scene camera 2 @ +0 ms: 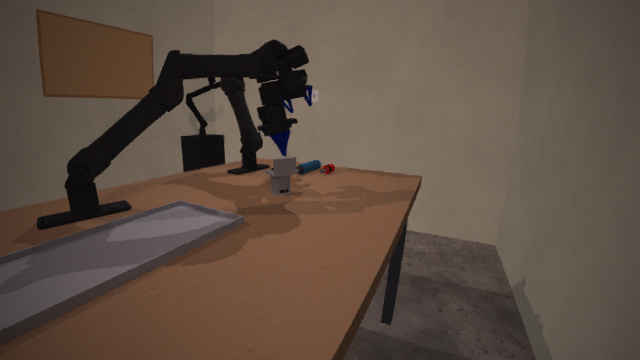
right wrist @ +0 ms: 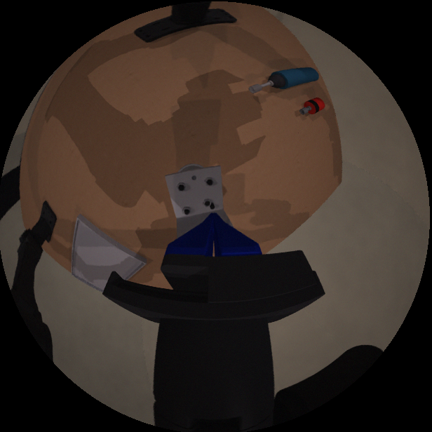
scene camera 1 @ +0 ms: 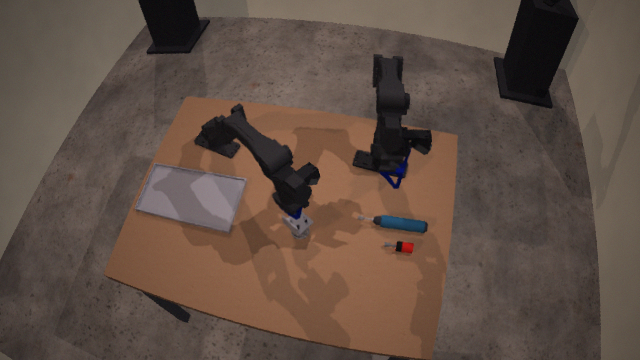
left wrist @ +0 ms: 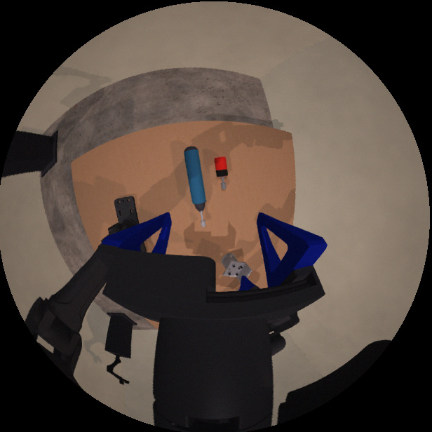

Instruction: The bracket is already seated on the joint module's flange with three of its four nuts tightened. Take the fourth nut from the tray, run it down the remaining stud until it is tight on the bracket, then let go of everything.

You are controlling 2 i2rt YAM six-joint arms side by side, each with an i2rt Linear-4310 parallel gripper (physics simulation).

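Pixels of known places: left gripper, fingertip midpoint: [scene camera 2: 301, 109] [scene camera 1: 399, 177]; right gripper, fingertip midpoint: [scene camera 2: 284, 155] [scene camera 1: 297, 218]; left arm's base at its link origin: [scene camera 2: 249, 170]; right arm's base at its link origin: [scene camera 2: 87, 215] [scene camera 1: 216, 144].
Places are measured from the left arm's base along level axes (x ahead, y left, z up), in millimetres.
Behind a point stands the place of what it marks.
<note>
The pale bracket [scene camera 1: 300, 223] {z 66, x 340, y -182 mm} [scene camera 2: 284, 165] {z 90, x 367, y -209 mm} [left wrist: 234, 269] [right wrist: 197, 195] sits on the grey joint module [scene camera 2: 280, 185] {z 30, x 355, y -213 mm}. In the right wrist view, dark-centred round fittings show near its four corners; the lower right fitting [right wrist: 207, 203] has an extra dark spot beside it. How tight each nut is cannot be told. My right gripper [scene camera 2: 284, 154] {z 114, x 347, y -184 mm} [right wrist: 213, 217] is shut and empty, its tips just above the bracket, near its lower right fitting in the right wrist view. My left gripper [left wrist: 213, 216] is wide open and empty, high above the table. No nut is discernible on the grey tray [scene camera 1: 212, 200] {z 4, x 324, y -536 mm} [scene camera 2: 150, 240] {z 4, x 354, y -595 mm} [right wrist: 100, 255].
A blue-handled driver [scene camera 1: 402, 224] {z 38, x 236, y 133 mm} [scene camera 2: 309, 167] {z 25, x 249, y 99 mm} [left wrist: 195, 175] [right wrist: 300, 77] lies right of the bracket in scene camera 1. A short red-handled driver [scene camera 1: 407, 247] {z 33, x 311, y 170 mm} [scene camera 2: 328, 169] {z 20, x 319, y 134 mm} [left wrist: 221, 164] [right wrist: 315, 105] lies beside it. The tray is on the far side of the bracket from them.
</note>
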